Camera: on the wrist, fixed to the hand. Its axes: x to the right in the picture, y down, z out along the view.
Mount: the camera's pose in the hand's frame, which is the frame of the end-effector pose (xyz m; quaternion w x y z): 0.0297 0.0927 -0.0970 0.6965 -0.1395 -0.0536 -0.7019
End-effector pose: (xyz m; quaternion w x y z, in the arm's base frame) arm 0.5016 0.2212 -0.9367 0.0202 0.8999 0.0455 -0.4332
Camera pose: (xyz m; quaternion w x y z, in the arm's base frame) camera 0.6047 0.1382 -0.8997 0.1620 -0.5688 -0.7227 0.3578
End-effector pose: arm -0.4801 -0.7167 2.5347 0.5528 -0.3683 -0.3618 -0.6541
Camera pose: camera -0.3998 -0.8274 2.5217 0.1449 0.1147 0.4489 0.8743
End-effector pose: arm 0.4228 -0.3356 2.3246 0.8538 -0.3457 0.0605 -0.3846
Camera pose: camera 0.4647 -0.3660 2.1973 0.2797 -0.4229 -0.1926 -0.8401
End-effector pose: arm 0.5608 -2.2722 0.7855 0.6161 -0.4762 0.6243 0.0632
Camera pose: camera 0.4360 -2.3022 0.7364 0.4405 -0.8523 0.0587 -0.2758
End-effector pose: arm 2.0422 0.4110 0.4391 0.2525 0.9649 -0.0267 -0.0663
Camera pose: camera 2.0836 0.3747 0.5650 0.2625 0.6520 0.6544 -0.2789
